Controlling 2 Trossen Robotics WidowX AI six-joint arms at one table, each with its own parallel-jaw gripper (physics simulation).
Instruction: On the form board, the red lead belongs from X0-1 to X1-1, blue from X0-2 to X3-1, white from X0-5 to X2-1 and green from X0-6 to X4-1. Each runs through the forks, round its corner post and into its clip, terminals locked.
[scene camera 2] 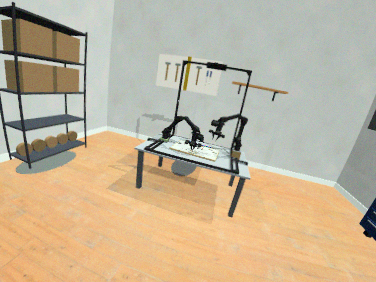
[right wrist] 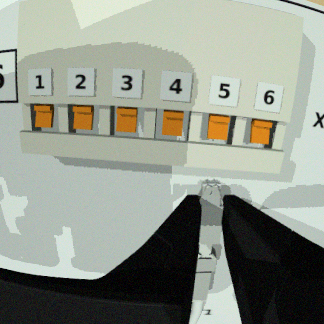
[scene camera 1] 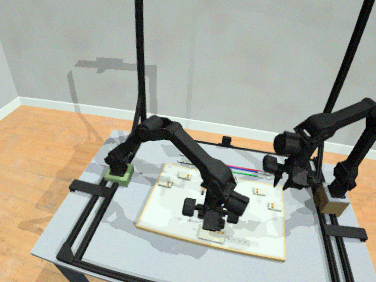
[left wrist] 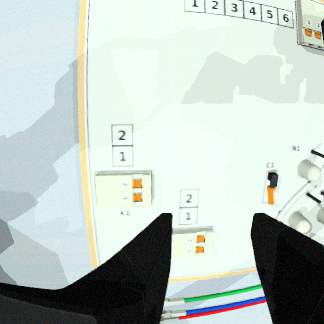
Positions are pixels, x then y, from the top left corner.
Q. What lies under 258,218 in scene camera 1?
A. A form board.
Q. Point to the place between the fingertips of my left gripper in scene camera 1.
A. At 278,188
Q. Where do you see a form board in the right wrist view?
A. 75,217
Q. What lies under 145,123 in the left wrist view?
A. A form board.
